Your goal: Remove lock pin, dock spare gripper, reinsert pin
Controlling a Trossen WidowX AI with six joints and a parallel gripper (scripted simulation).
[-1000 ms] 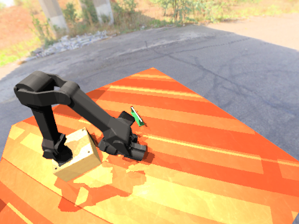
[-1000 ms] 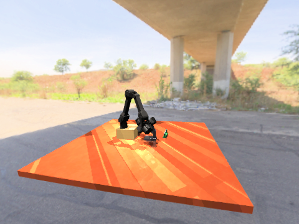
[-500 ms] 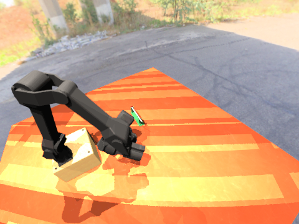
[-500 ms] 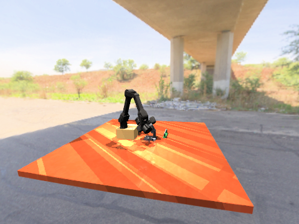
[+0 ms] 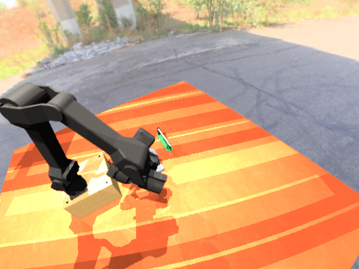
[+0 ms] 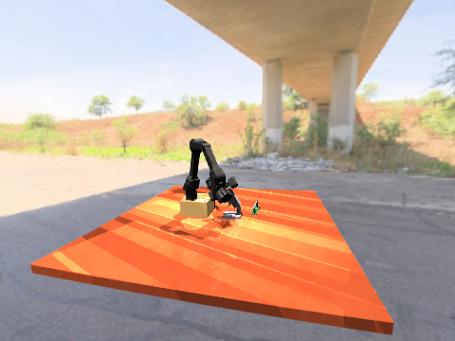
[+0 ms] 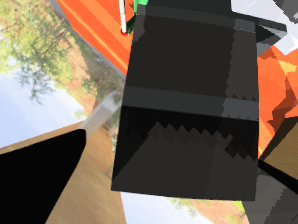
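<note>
The spare gripper lies 4 cm below my gripper tip, 2 cm to the right of it and 1 cm ahead of it. Also, from my gripper tip: green slanted bar 16 cm ahead, 13 cm below, 8 cm to the left; mount 10 cm below, 3 cm ahead, 2 cm to the right.
</note>
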